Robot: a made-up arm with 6 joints.
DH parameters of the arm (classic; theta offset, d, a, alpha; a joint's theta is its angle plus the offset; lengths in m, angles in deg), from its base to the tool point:
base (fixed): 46.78 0 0.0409 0
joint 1: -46.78 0.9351 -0.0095 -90
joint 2: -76.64 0 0.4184 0
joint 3: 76.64 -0.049 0.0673 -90
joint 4: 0 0.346 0.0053 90
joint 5: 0 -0.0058 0.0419 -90
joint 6: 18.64 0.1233 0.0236 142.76
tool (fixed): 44.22 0.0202 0 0
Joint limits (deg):
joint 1: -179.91..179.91
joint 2: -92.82..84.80
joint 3: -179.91..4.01
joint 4: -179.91..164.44
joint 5: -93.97..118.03
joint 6: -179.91..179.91
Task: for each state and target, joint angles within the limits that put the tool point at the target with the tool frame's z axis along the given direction. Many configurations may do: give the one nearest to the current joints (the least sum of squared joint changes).
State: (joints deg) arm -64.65 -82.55 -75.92 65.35 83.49 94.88
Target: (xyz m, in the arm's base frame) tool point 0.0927 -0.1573 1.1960 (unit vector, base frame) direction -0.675 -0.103 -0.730
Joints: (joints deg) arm -86.96 -38.48 -24.64 106.72 85.43 112.63
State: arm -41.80 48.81 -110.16 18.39 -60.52 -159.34
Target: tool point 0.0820 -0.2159 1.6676 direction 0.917 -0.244 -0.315
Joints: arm -44.41 -7.05 -121.68 54.60 -86.75 -144.07
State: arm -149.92 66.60 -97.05 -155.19 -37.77 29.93
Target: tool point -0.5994 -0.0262 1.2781 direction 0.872 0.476 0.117
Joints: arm -172.09 28.28 -133.15 -179.91 -53.85 35.93
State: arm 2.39 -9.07 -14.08 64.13 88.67 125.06
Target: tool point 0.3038 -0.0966 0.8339 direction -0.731 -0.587 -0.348
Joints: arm -32.79 33.84 -31.57 79.00 86.57 118.99
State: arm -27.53 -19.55 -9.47 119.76 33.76 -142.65
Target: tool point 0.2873 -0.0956 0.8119 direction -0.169 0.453 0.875
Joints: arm -16.46 23.67 -20.43 116.25 12.27 -160.43
